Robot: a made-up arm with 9 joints.
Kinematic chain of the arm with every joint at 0, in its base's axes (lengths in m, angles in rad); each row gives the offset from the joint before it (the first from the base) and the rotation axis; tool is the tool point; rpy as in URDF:
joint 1: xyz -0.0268 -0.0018 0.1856 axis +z
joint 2: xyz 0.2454 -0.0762 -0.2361 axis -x
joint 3: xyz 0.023 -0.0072 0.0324 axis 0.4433 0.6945 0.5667
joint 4: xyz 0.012 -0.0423 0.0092 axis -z
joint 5: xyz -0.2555 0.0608 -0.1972 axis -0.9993 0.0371 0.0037
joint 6: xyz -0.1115 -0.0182 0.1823 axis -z
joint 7: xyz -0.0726 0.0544 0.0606 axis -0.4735 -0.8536 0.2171
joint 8: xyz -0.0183 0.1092 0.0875 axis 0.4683 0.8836 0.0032
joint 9: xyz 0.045 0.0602 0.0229 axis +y
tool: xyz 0.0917 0.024 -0.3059 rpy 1.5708 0 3.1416
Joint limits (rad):
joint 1: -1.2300..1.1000
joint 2: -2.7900..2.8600
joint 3: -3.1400..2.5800
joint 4: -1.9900..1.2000
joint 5: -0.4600..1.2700
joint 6: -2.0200..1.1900
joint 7: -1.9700..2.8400
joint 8: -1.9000..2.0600
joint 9: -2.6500..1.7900
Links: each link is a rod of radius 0.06 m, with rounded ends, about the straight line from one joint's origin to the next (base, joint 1, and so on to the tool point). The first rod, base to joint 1, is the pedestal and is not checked.
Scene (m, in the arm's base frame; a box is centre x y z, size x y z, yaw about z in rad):
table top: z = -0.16
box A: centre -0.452 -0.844 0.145 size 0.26 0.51 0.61 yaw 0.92
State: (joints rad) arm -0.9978 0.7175 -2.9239 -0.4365 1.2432 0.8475 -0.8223 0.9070 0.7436
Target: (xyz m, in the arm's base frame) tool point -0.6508 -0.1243 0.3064
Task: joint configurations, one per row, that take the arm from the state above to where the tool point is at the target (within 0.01 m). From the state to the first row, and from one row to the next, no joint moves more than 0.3 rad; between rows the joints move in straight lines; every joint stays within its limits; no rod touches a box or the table.
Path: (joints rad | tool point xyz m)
1: -1.0558 0.9402 -2.9779 -0.3848 1.2499 0.8415 -0.5306 1.0968 0.7272 | 0.0800 -0.7687 0.5351
2: -1.1139 1.1630 -3.0320 -0.3331 1.2566 0.8355 -0.2389 1.2866 0.7109 | 0.1519 -0.6576 0.6389
3: -1.1720 1.3857 -3.0860 -0.2815 1.2633 0.8296 0.0529 1.4763 0.6945 | 0.2545 -0.5367 0.6881
4: -1.2300 1.6085 -3.1400 -0.2298 1.2700 0.8236 0.3446 1.6661 0.6781 | 0.3726 -0.4219 0.6781
5: -1.2300 1.5021 -3.1383 -0.5070 1.2700 0.7580 0.2326 1.4446 0.6339 | 0.0891 -0.4584 0.7517
6: -1.2300 1.3957 -3.1365 -0.7841 1.2700 0.6925 0.1207 1.2231 0.5897 | -0.1930 -0.4405 0.7279
7: -1.2300 1.2894 -3.1348 -1.0613 1.2700 0.6269 0.0087 1.0017 0.5455 | -0.4287 -0.3702 0.6235
8: -1.2300 1.1830 -3.1331 -1.3385 1.2700 0.5613 -0.1033 0.7802 0.5013 | -0.5859 -0.2587 0.4702
9: -1.2300 1.0766 -3.1314 -1.6157 1.2700 0.4958 -0.2152 0.5587 0.4571 | -0.6508 -0.1243 0.3064

